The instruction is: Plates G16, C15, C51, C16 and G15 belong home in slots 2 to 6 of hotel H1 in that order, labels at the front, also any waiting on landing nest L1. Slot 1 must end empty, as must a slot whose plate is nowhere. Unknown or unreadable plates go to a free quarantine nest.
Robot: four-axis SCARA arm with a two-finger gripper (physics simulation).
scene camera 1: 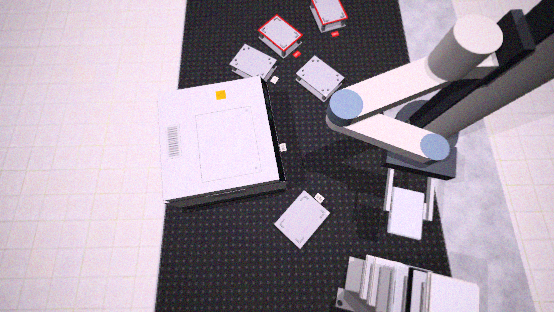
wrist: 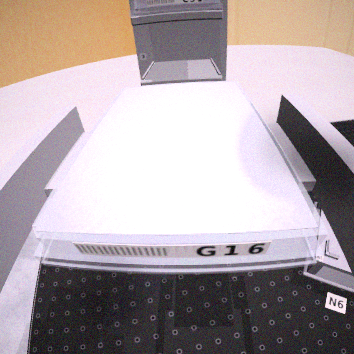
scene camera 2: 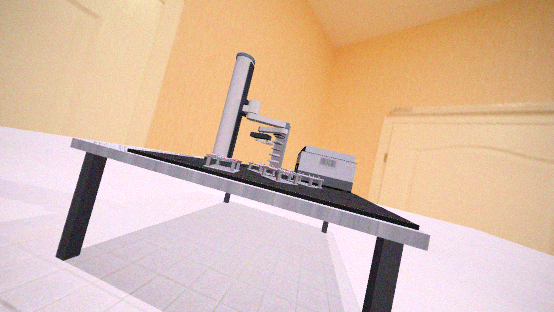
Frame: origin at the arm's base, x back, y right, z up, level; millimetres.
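Seen in the pictures: gripper, fingertip midpoint: (scene camera 1: 407, 215) (wrist: 176, 114) (scene camera 2: 268, 143); arm's base at its link origin: (scene camera 1: 424, 129).
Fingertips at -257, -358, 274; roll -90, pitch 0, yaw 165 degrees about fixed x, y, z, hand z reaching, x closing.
Pixels of each thing's top centre, then the offset from my fingertips to it, as dx, dy, dz. "*": a spot on its surface instead. Level surfaces: height alone.
- plate G16 at its top centre: (wrist: 175, 121) (scene camera 1: 407, 212) +2, +9, +1
- plate at a spot on its surface: (wrist: 175, 2) * -30, -122, +57
- large white device at its top centre: (scene camera 1: 215, 133) (scene camera 2: 324, 152) -537, +255, -11
- black mat at its surface level: dz -261
- Nest N6 at its top centre: (scene camera 1: 302, 218) -267, +7, -206
My gripper (scene camera 1: 407, 214) (wrist: 176, 114) is shut on plate G16 (scene camera 1: 406, 206) (wrist: 175, 170), a white plate held level between its fingers. The label G16 faces the wrist camera. The gripper and plate hang apart from hotel H1 (scene camera 1: 457, 295) (scene camera 2: 284, 150) (wrist: 137, 47). In the wrist view, hotel slot 3 behind the held plate shows a bare shelf. Above it is a plate (wrist: 175, 2) with a cut-off label that begins C5. The other slots are hidden or too small to read. The landing nest's label cannot be read in scene camera 1.
A large white device (scene camera 1: 225, 145) (scene camera 2: 327, 165) stands on the black mat (scene camera 1: 240, 265). Nest N6 (scene camera 1: 302, 219) (wrist: 337, 247) lies between it and the hotel. Two grey nests (scene camera 1: 253, 61) (scene camera 1: 320, 77) and two red-rimmed nests (scene camera 1: 280, 34) (scene camera 1: 329, 11) stand at the far end, with bare tops.
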